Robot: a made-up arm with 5 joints.
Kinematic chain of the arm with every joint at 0, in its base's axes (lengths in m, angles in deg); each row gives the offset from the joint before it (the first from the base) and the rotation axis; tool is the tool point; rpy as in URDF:
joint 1: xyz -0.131 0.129 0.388 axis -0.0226 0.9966 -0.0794
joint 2: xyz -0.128 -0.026 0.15 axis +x
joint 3: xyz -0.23 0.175 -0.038 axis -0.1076 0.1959 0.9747
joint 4: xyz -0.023 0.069 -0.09 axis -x
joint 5: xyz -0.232 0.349 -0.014 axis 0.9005 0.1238 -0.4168
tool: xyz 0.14 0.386 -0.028 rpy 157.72 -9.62 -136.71
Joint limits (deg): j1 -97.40..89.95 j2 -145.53..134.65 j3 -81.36..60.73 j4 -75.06..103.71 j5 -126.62..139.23
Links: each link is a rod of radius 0.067 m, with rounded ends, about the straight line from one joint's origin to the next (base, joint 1, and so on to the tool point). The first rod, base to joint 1, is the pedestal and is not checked.
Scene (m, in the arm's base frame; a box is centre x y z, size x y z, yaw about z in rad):
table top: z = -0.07
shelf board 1: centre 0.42 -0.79 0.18 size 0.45 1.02 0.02 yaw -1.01
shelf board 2: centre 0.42 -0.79 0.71 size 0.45 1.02 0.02 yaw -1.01
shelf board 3: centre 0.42 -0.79 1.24 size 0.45 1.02 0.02 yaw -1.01
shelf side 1: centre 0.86 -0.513 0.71 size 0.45 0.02 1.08 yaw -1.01
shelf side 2: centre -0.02 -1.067 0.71 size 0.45 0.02 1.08 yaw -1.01
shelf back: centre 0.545 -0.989 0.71 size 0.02 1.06 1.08 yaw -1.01
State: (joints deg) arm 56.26 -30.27 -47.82 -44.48 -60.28
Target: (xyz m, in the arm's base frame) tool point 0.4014 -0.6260 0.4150
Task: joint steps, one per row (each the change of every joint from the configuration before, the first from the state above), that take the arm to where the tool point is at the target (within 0.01 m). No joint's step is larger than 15 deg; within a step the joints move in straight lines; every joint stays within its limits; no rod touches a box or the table.
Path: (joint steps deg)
1: 6.02 -11.72 -2.62 12.35 2.04
2: 6.03 -11.73 -2.62 12.34 2.03
3: 6.02 -11.72 -2.63 12.35 2.04
4: 6.03 -11.73 -2.62 12.35 2.03
5: 6.02 -11.72 -2.62 12.34 2.04
6: -1.25 -14.16 -5.11 11.04 8.61
7: -1.26 -14.16 -5.10 11.04 8.62
8: -1.25 -14.16 -5.11 11.04 8.62
9: -1.26 -14.16 -5.11 11.04 8.61

